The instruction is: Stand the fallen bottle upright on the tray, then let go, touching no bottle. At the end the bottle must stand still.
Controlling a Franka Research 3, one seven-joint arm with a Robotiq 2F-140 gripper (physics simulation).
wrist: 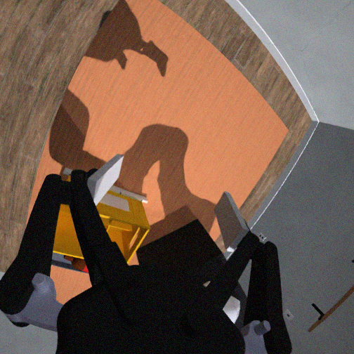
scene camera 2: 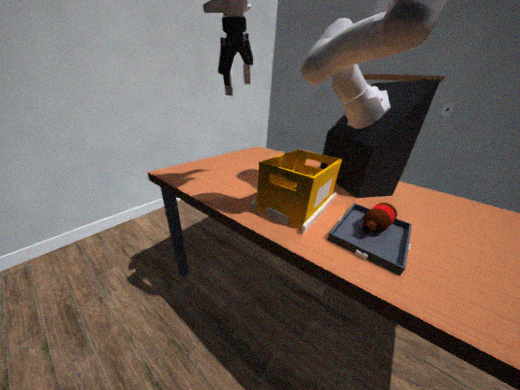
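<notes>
A brown bottle with a red band (scene camera 2: 379,219) lies on its side in the dark grey tray (scene camera 2: 367,254), near the tray's back edge, its neck toward the scene camera. In the wrist view small parts of the bottle (wrist: 76,263) show at the lower left, between the crate and the finger linkage, and the rest is hidden. My gripper (scene camera 2: 237,88) (wrist: 171,184) is open and empty. It hangs high above the far left part of the table, well away from the tray and the bottle.
A yellow crate (scene camera 2: 284,199) (wrist: 69,235) stands on the wooden table (scene camera 2: 465,260) (wrist: 220,105), left of the tray, with pale strips along its base. The black robot pedestal (scene camera 2: 350,160) stands behind crate and tray. Walls rise beyond the table's far left end.
</notes>
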